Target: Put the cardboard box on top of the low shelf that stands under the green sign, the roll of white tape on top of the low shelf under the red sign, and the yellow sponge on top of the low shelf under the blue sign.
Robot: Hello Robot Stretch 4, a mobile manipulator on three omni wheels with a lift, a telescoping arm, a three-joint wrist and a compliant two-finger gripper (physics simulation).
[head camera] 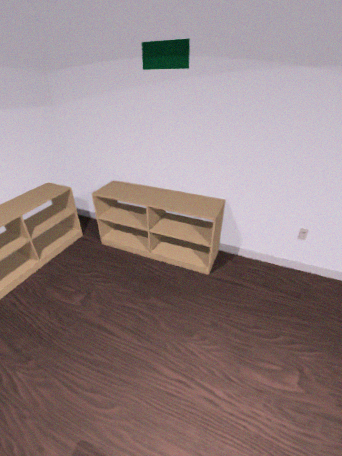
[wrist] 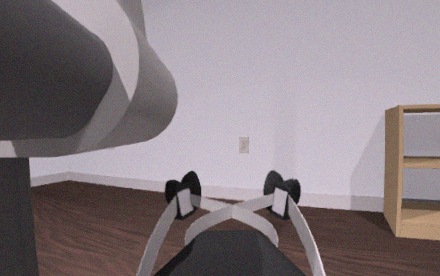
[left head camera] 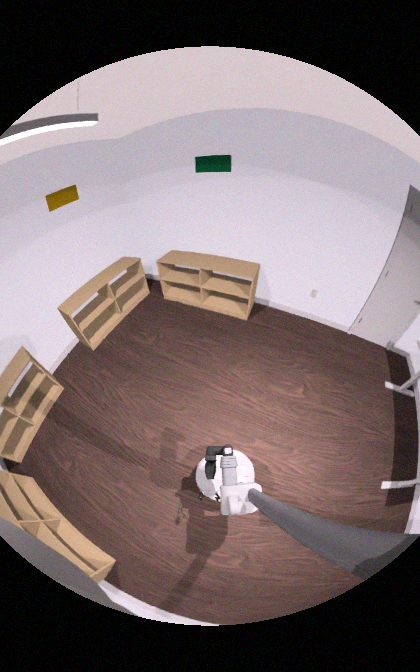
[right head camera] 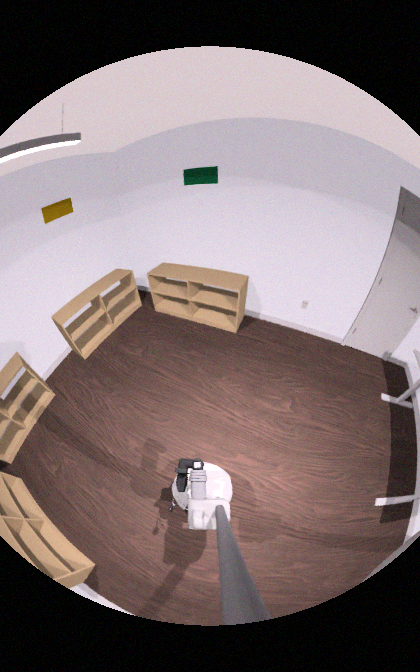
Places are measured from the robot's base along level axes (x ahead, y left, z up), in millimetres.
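Where they show: gripper, fingertip midpoint: (wrist: 232,186).
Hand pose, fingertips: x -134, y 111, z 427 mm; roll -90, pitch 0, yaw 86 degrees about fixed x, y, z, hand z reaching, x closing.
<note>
After its pixels a point has its place.
A green sign (head camera: 166,54) {z 1725, x 2274, y -62 mm} (left head camera: 213,164) (right head camera: 201,176) hangs on the far wall. The low wooden shelf (head camera: 165,197) {z 582, x 2043, y -35 mm} (left head camera: 210,261) (right head camera: 200,274) under it has a bare top. My gripper (wrist: 232,186) {z 427, x -134, y 111 mm} (left head camera: 209,497) is open and empty, its two dark fingertips well apart in the wrist view. It is folded in over the round white base, far from the green-sign shelf. The cardboard box, the white tape, the yellow sponge, the red sign and the blue sign do not show in these views.
Another low shelf (head camera: 35,198) {z 582, x 2109, y 1220 mm} (left head camera: 100,279) (right head camera: 95,289) stands left, under a yellow sign (left head camera: 62,198) (right head camera: 57,210). More low shelves (left head camera: 97,570) (right head camera: 75,575) line the left side. A door (left head camera: 390,300) (right head camera: 382,310) and white legs (left head camera: 400,484) (right head camera: 395,500) are at right.
</note>
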